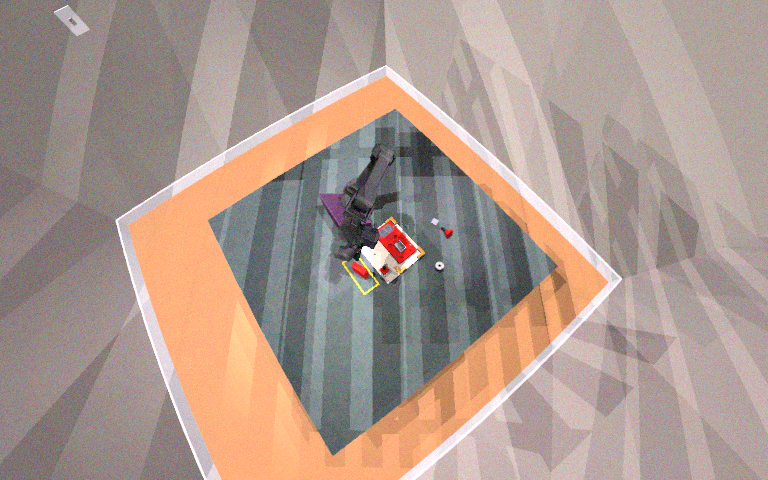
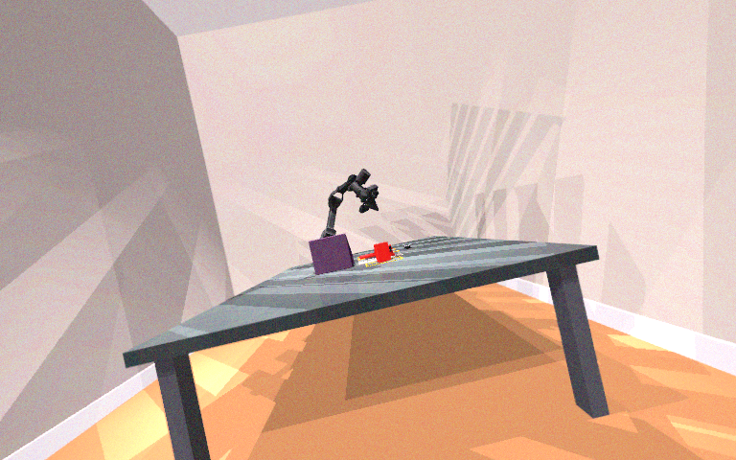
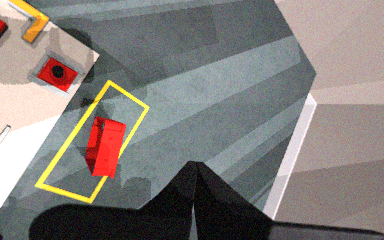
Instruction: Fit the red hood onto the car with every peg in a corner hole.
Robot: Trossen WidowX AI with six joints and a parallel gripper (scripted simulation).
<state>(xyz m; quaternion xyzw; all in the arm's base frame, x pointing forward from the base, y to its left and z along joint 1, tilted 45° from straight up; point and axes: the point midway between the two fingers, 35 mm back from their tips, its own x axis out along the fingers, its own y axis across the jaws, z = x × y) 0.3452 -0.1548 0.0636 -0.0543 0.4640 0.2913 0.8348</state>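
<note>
My gripper tip is 220 mm above the red hood, 20 mm past it and 10 mm to the left of it. The rest, counted from my gripper tip: white jig plate: 250 mm below, 180 mm to the left, 60 mm behind.
</note>
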